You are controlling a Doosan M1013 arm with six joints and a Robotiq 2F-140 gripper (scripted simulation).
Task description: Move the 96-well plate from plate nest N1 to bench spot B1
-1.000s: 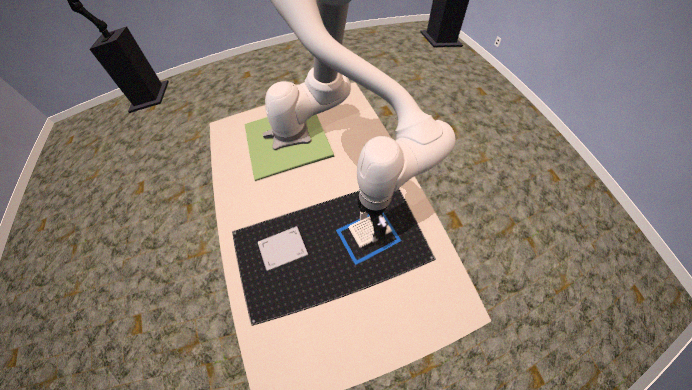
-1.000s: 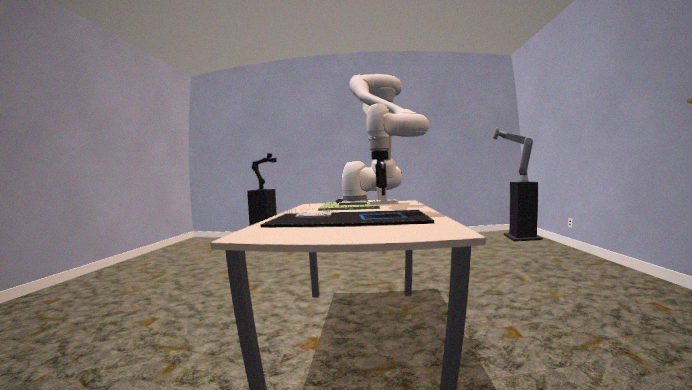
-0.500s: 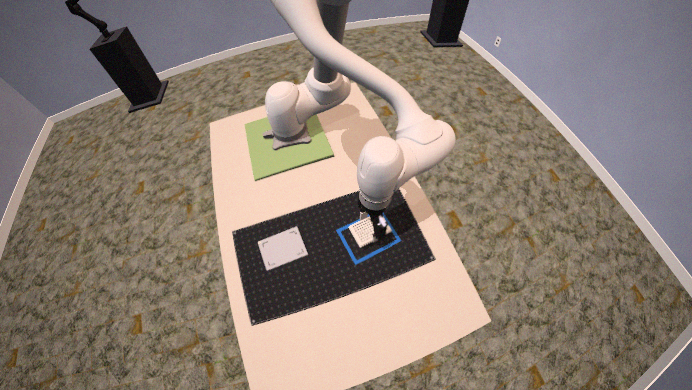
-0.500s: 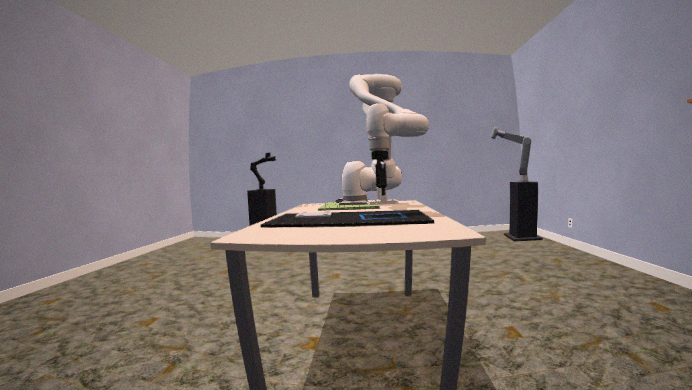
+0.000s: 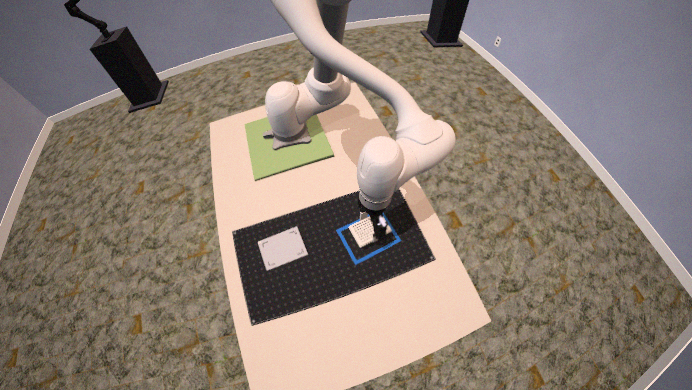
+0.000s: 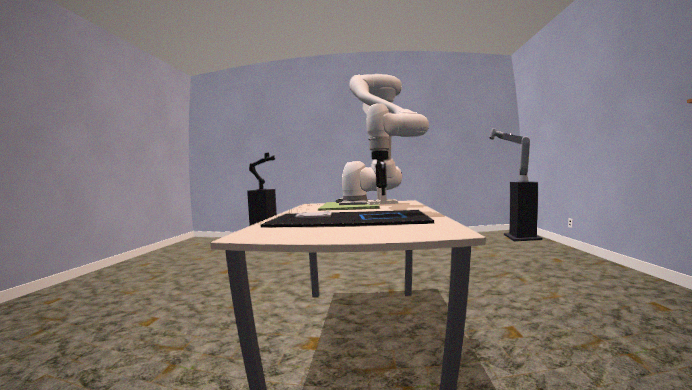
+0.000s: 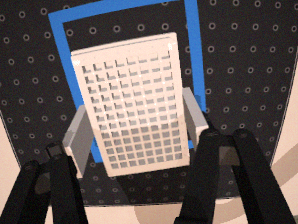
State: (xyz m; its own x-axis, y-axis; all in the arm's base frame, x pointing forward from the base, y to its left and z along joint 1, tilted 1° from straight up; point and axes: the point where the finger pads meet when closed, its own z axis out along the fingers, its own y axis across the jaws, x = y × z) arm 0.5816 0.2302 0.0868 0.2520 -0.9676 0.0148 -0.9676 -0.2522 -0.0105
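My gripper is now 2 cm above the white 96-well plate. From my hand the other things lie so: grey plate nest N1: 32 cm to the right, 8 cm below, 2 cm behind.
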